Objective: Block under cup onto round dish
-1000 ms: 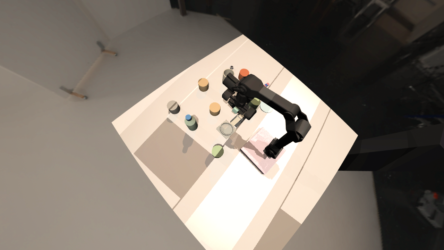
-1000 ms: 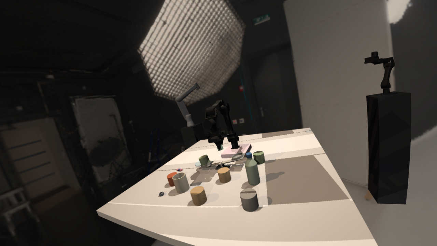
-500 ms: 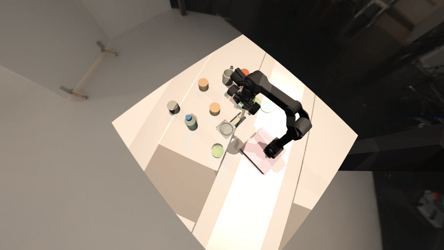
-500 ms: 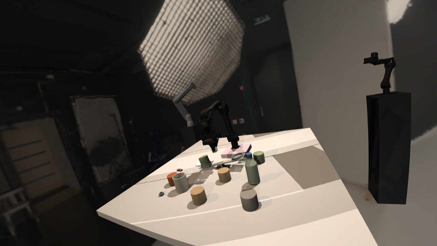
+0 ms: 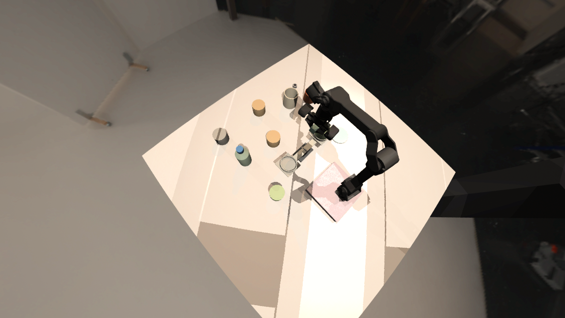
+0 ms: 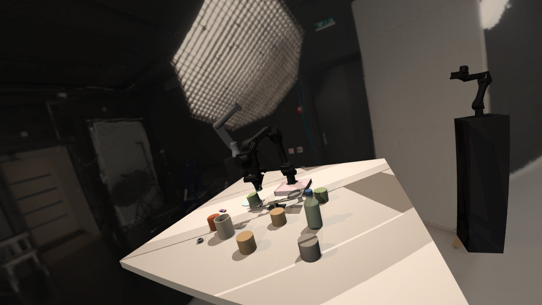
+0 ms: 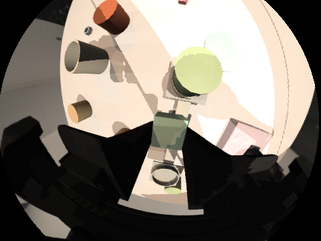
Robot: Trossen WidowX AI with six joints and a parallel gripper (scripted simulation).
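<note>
My gripper tip is 17 cm to the left of the pale blue round dish, 13 cm above it and 9 cm past it. The rest, counted from my gripper tip: pale green block: 1 cm above; then grey mug: 24 cm ahead, 9 cm below, 8 cm to the right; then red cylinder: 21 cm to the right, 19 cm ahead, 9 cm below.
</note>
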